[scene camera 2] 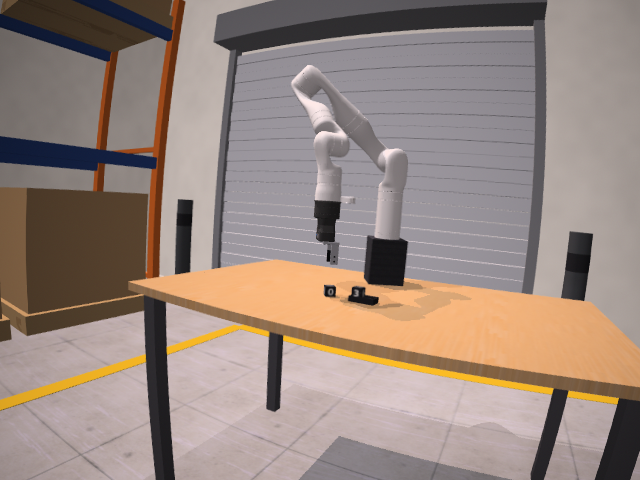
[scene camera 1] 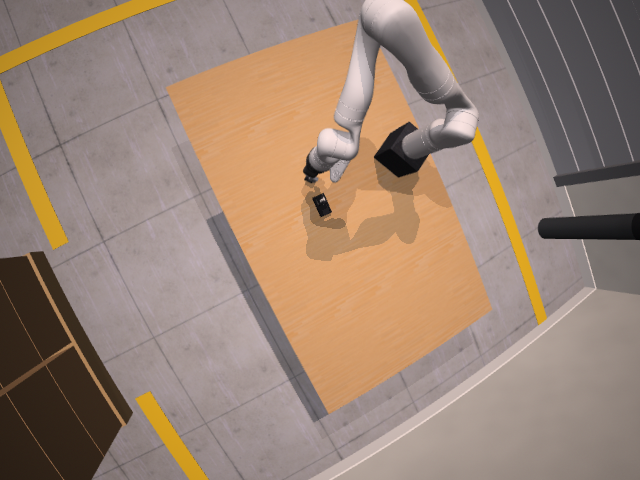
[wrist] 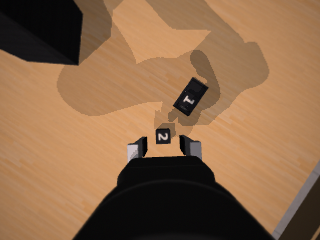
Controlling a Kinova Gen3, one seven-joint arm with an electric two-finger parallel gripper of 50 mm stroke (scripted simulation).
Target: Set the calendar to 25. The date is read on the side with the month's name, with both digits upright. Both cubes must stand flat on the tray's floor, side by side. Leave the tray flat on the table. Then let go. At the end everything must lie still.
Labels:
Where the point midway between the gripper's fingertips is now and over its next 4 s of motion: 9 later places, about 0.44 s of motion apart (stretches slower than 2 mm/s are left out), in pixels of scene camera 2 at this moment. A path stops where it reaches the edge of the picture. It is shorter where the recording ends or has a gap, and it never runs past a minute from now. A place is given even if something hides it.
The gripper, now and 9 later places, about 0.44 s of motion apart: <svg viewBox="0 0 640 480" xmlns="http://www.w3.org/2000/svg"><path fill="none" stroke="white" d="M331 263L332 263L333 264L333 266L332 266L332 266L331 265L330 267L330 273L329 279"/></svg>

